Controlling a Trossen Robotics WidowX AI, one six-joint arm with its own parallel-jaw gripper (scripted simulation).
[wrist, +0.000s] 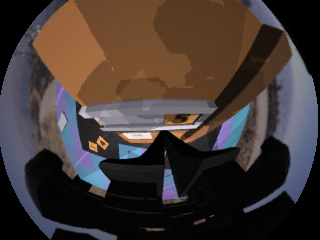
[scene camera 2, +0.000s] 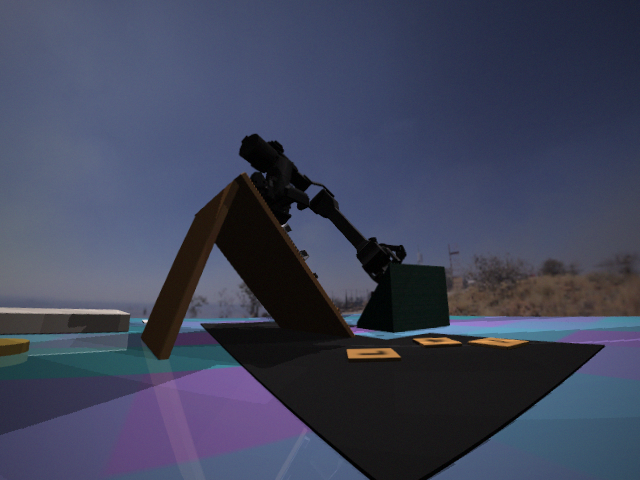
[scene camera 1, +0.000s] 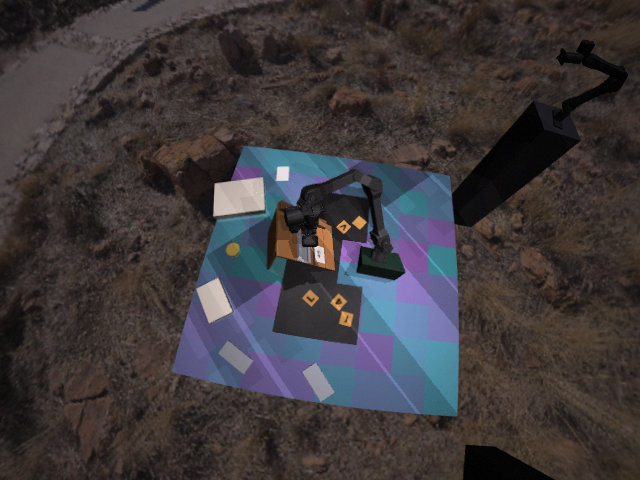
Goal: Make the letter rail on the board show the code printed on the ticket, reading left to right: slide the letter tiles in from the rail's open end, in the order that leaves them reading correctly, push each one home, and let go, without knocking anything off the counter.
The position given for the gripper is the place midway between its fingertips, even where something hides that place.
Note:
The gripper (wrist: 163, 133) is shut and holds nothing. Further things: a white box (scene camera 1: 232, 199), a board (scene camera 2: 237, 219) and a black mat (scene camera 2: 433, 407).
The board also shows in the wrist view (wrist: 128, 71). The black mat shows as well in the wrist view (wrist: 89, 130). The wrist view does not show the white box, which is hidden by the board.

